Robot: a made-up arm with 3 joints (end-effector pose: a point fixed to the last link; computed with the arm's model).
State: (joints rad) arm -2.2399 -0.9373 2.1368
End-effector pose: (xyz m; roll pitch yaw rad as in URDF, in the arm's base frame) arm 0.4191 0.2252 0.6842 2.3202 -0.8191 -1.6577
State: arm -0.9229 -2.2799 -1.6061
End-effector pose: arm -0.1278 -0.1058 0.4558 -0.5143 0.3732 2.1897
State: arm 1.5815 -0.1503 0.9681
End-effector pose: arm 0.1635 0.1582 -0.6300 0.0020 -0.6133 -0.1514
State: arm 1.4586 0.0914 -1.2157
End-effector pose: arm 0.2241 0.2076 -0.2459 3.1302 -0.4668 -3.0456
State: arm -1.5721 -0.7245 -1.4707
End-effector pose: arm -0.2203 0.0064 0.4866 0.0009 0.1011 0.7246
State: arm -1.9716 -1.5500 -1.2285
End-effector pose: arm 0.0723 -0.1779 0.5232 0.4238 0.3222 1.6901
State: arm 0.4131 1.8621 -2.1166
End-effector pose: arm -0.3195 0.1585 0.1314 1.8021 0.4481 -2.0022
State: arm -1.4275 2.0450 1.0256
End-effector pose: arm 0.0288 0.1890 0.9520 2.9982 0.4752 1.0264
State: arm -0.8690 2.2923 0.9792
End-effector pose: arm -0.3792 0.1619 0.8606 2.6341 0.0720 0.6749
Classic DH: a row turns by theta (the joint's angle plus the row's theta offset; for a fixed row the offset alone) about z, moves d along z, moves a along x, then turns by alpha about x. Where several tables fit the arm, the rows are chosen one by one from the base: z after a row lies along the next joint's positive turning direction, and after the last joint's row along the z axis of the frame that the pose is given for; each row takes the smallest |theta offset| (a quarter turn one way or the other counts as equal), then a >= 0, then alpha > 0; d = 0 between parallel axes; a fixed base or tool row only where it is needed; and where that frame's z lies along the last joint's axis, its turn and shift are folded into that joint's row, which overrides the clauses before.
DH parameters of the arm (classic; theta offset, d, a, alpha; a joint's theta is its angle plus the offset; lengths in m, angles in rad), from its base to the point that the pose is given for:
base (fixed): 0 0.153 0 1.5708
joint 1: 1.5708 -0.102 0.008 1.5708
joint 2: 0 -0.544 -0.111 1.5708
joint 3: -1.5708 0.08 0.102 -1.5708
tool (fixed): 3.1416 -0.222 0 0

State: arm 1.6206 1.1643 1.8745
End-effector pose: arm -0.0661 0.0852 -0.5765 -0.0476 0.2837 1.1505
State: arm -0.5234 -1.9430 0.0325
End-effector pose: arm -0.5391 -0.2341 0.5257 -1.9602 0.5113 -0.0347
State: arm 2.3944 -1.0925 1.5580
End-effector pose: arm 0.6094 0.1283 -0.3182 0.7674 -0.3537 -1.2415
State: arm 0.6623 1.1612 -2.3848
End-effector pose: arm -0.2955 0.1519 0.0158 2.3032 0.2336 -2.4375
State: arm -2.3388 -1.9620 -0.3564
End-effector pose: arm 0.4403 -0.2564 0.5092 0.9100 0.6208 2.7339
